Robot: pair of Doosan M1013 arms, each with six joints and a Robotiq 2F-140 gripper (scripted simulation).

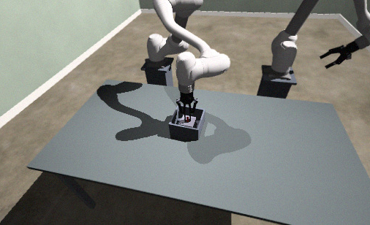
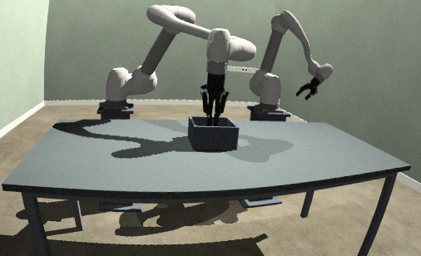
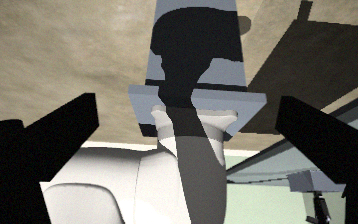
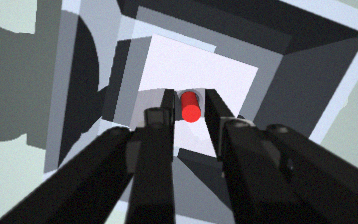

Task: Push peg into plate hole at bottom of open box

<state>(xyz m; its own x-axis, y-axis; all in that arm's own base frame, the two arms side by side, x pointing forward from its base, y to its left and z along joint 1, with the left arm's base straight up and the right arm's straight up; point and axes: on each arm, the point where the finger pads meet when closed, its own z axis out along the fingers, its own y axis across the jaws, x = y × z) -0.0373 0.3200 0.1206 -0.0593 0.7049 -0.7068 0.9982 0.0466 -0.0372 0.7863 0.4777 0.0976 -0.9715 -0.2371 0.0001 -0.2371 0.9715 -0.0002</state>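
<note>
Now: the red peg 50 mm below my right hand. Also, from my right hand: pale plate (50 mm below); dark box (70 mm below).
</note>
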